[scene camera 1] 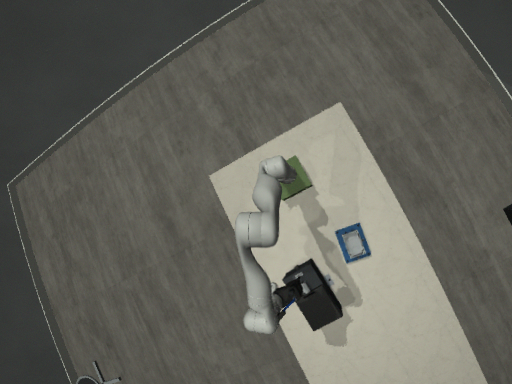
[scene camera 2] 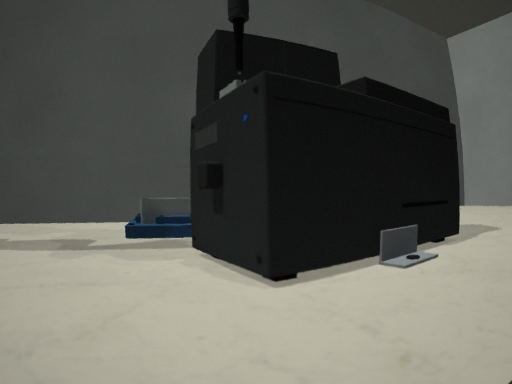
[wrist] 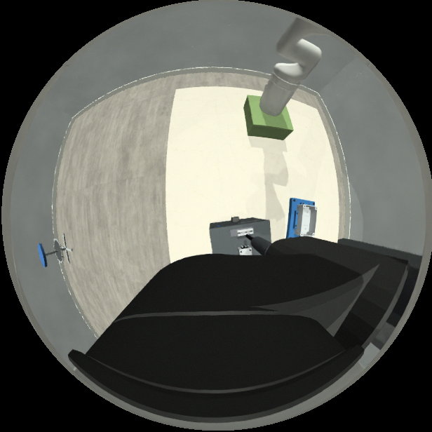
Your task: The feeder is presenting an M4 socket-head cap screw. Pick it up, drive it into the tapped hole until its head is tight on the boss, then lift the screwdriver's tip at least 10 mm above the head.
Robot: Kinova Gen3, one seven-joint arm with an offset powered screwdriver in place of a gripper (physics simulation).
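The black feeder (scene camera 1: 320, 307) (scene camera 2: 350, 160) (wrist: 222, 240) stands on the pale table. A small light block (scene camera 2: 229, 90) (wrist: 245, 232) sits on its top. My screwdriver's tip (scene camera 2: 239, 73) (wrist: 247, 236) points down close above this block. A tiny pale piece shows below the dark sleeve in scene camera 2, too small to tell whether it is the screw or the bit. The tip is hidden in scene camera 1. A light grey housing (scene camera 1: 354, 243) (scene camera 2: 167, 206) (wrist: 307, 220) sits on a blue fixture (scene camera 1: 357, 259) (scene camera 2: 160, 231) (wrist: 292, 225). The tapped hole cannot be made out.
A green box (scene camera 1: 301, 184) (wrist: 267, 131) is under the arm's base, at the far end of the table. A small grey angle bracket (scene camera 1: 328, 280) (scene camera 2: 398, 245) stands beside the feeder. A blue-topped stool (wrist: 42, 255) stands on the floor. The feeder's taller black rear part (scene camera 2: 280, 55) rises behind the tip.
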